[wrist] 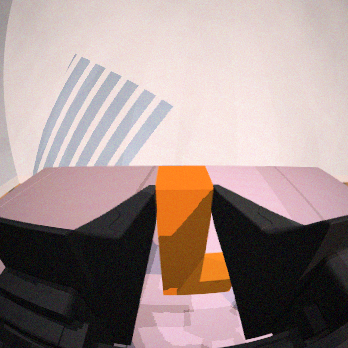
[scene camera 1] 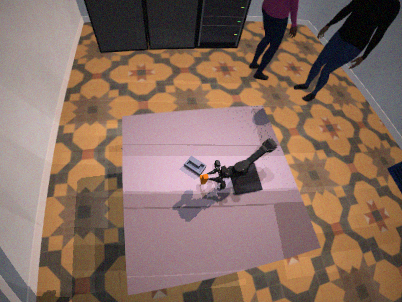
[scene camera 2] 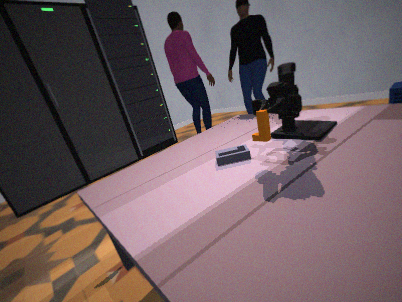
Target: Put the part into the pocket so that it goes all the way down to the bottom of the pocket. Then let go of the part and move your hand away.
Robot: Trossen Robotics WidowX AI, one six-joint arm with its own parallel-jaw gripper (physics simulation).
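Frame: origin at the arm's base, x ahead, y left, z up, level; metres.
Where they show: gripper, fingertip midpoint: [wrist: 183, 192] [scene camera 1: 206, 176] [scene camera 2: 263, 111]; arm's base at its link origin: [scene camera 2: 288, 129].
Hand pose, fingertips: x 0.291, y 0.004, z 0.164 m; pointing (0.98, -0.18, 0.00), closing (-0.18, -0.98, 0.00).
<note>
Things, the pixels of their top centre, and the offset from my fingertips. Level surfaces: height alone.
- orange L-shaped part at its top centre: [wrist: 208, 172] [scene camera 2: 257, 111] [scene camera 1: 205, 174] 0.007 m up, 0.008 m ahead, 0.017 m right
- grey block with the dark pocket, top centre: [scene camera 2: 231, 150] [scene camera 1: 195, 164] 0.152 m down, 0.001 m ahead, 0.163 m right
- pink table at its surface level: 0.188 m down
The orange L-shaped part [scene camera 1: 204, 179] [scene camera 2: 263, 125] [wrist: 182, 215] is upright, its long leg rising between the fingers and its short foot at the bottom, pointing left in scene camera 2. My gripper [scene camera 1: 207, 177] [scene camera 2: 259, 108] [wrist: 183, 192] is shut on the upper end of the long leg. The part appears to hang above the table; the exact gap cannot be told. The grey block with the dark pocket [scene camera 1: 195, 170] [scene camera 2: 233, 159] lies on the table beside the part, apart from it. The block does not show in the wrist view.
The pink table [scene camera 1: 165, 240] [scene camera 2: 320, 240] carries the arm's black base plate [scene camera 1: 247, 184] [scene camera 2: 310, 131], behind the gripper. Dark cabinets [scene camera 1: 172, 25] [scene camera 2: 60, 75] and two people stand beyond the table. The arm's shadow falls on the table near the part.
</note>
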